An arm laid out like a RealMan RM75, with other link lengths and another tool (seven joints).
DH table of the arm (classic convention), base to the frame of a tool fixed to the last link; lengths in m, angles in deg. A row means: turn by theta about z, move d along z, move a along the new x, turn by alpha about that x. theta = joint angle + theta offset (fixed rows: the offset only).
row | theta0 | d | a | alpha
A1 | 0 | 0.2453 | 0 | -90
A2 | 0 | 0 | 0 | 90
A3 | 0 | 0.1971 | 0 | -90
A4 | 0 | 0 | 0 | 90
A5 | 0 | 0.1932 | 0 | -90
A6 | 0 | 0 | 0 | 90
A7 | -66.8 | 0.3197 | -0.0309 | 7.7
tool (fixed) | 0 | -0.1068 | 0 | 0
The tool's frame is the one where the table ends.
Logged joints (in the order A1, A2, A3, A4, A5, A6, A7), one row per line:
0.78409, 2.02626, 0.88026, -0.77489, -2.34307, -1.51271, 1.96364
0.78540, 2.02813, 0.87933, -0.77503, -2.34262, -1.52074, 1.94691
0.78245, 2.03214, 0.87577, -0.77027, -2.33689, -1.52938, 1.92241
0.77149, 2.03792, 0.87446, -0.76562, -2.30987, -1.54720, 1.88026
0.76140, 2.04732, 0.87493, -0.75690, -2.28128, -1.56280, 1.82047
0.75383, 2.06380, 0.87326, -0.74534, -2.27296, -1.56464, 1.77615
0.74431, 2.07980, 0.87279, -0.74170, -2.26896, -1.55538, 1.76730
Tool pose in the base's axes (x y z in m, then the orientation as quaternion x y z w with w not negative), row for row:
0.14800, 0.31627, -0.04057, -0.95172, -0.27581, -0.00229, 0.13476
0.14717, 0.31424, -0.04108, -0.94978, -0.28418, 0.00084, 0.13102
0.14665, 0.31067, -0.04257, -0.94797, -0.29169, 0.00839, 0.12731
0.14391, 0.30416, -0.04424, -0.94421, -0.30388, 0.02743, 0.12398
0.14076, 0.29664, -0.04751, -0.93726, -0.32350, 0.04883, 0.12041
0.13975, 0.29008, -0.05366, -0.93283, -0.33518, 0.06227, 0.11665
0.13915, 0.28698, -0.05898, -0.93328, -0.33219, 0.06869, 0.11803
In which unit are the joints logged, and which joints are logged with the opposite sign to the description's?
The joints are logged in radians. Opposite sign: A3.
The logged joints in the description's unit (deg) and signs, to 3 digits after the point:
44.925, 116.096, -50.435, -44.398, -134.248, -86.672, 112.508
45.000, 116.203, -50.382, -44.406, -134.222, -87.132, 111.550
44.831, 116.433, -50.178, -44.133, -133.894, -87.627, 110.146
44.203, 116.764, -50.103, -43.867, -132.346, -88.648, 107.731
43.625, 117.303, -50.130, -43.367, -130.708, -89.542, 104.305
43.191, 118.247, -50.034, -42.705, -130.231, -89.647, 101.766
42.646, 119.164, -50.007, -42.496, -130.002, -89.117, 101.259

